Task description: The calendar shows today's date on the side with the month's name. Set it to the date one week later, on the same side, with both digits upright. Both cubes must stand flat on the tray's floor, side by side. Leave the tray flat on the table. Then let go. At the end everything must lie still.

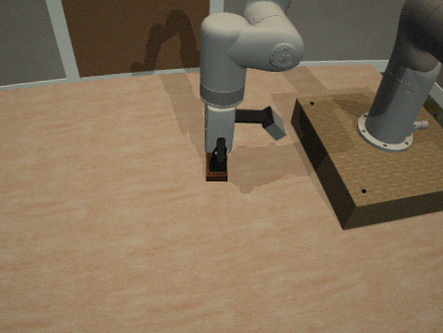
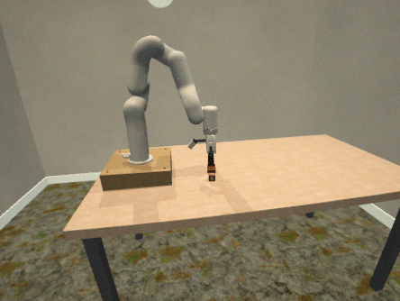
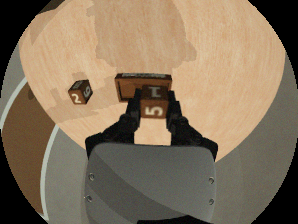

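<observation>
My hand is 20 mm to the left of the brown tray and 40 mm above it. Also, from my hand: cube (10 mm behind, 120 mm to the right, 30 mm below).
</observation>
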